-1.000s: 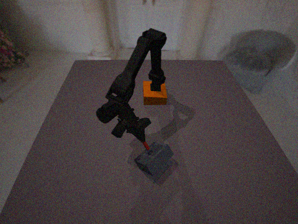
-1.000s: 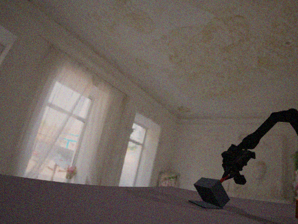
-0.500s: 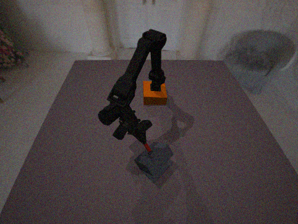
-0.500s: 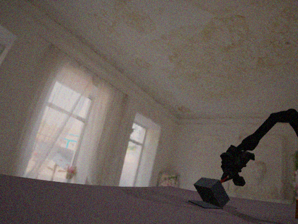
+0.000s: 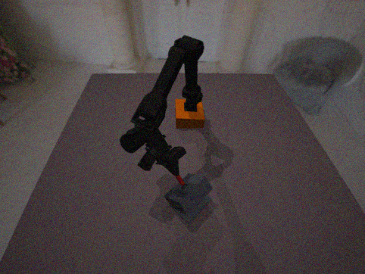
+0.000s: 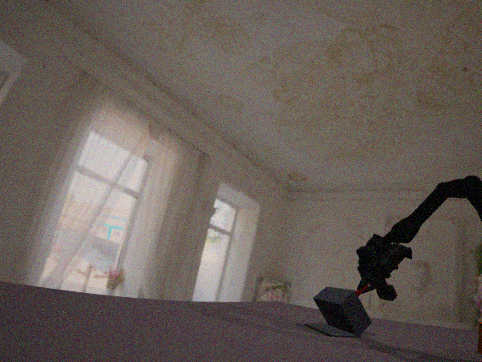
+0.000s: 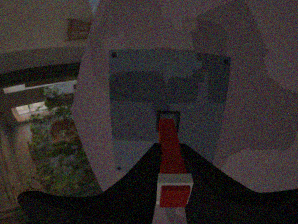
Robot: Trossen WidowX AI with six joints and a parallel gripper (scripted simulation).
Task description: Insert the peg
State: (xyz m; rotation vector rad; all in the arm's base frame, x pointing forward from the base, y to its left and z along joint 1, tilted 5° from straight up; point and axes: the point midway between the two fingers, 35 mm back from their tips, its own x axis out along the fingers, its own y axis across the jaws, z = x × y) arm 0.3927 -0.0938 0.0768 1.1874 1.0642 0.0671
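The panel lies 40 mm ahead of my gripper tip, 40 mm to the left of it and 60 mm below it. Also, from my gripper tip: peg: 10 mm behind, 10 mm to the right, 10 mm above.
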